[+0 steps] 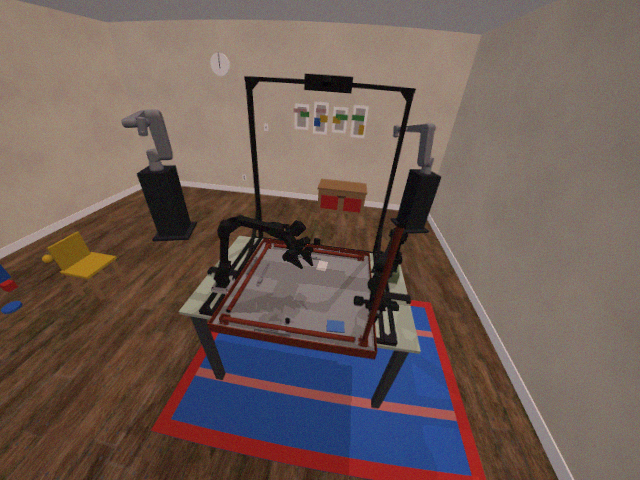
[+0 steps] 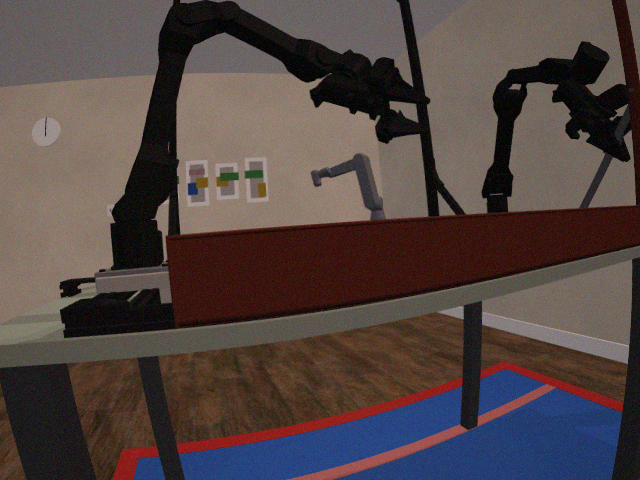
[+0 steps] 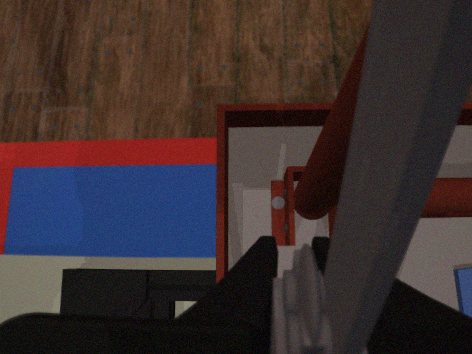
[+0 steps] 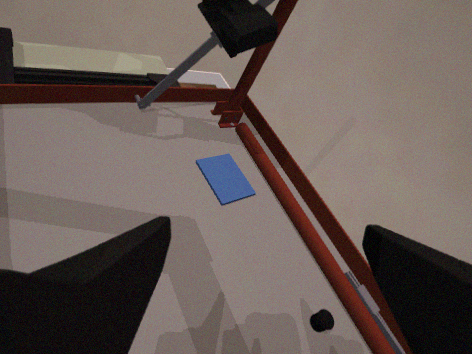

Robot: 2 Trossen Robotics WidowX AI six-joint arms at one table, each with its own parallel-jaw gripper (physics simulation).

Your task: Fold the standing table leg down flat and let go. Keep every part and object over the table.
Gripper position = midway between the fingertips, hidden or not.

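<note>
My left gripper (image 3: 292,250), also (image 4: 231,54). My right gripper (image 2: 428,117), also (image 4: 267,231). Blue square (image 4: 228,183). Grey folding brace (image 3: 303,289). Upturned tabletop (image 1: 309,297), (image 3: 256,155), (image 4: 85,173).
</note>
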